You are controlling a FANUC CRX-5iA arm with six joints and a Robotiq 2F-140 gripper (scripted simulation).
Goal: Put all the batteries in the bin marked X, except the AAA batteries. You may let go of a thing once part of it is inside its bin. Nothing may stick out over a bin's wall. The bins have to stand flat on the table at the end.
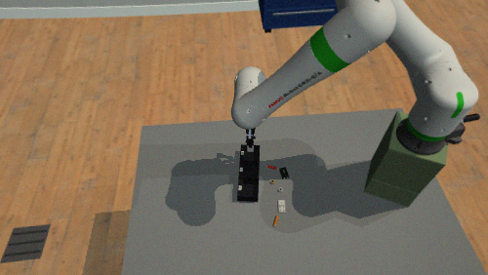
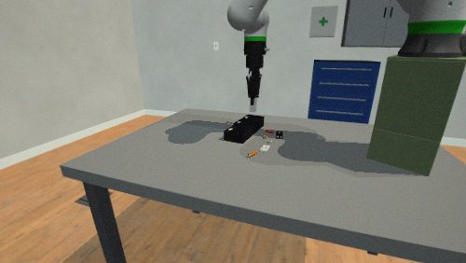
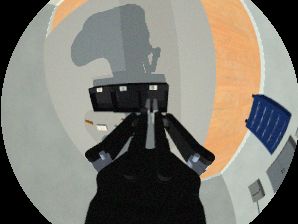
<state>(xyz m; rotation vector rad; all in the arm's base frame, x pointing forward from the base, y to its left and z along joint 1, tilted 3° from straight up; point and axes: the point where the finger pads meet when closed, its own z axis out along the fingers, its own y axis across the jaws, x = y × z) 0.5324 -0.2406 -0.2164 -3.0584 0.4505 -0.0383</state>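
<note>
My hand is 2 cm short of the bin strip, 8 cm to the right of it and 9 cm above it. Also, from my hand: tiny round thing (6 cm behind, 13 cm to the left, 10 cm below); thin red battery (8 cm behind, 6 cm to the left, 10 cm below); black block battery (12 cm behind, 12 cm to the left, 10 cm below).
</note>
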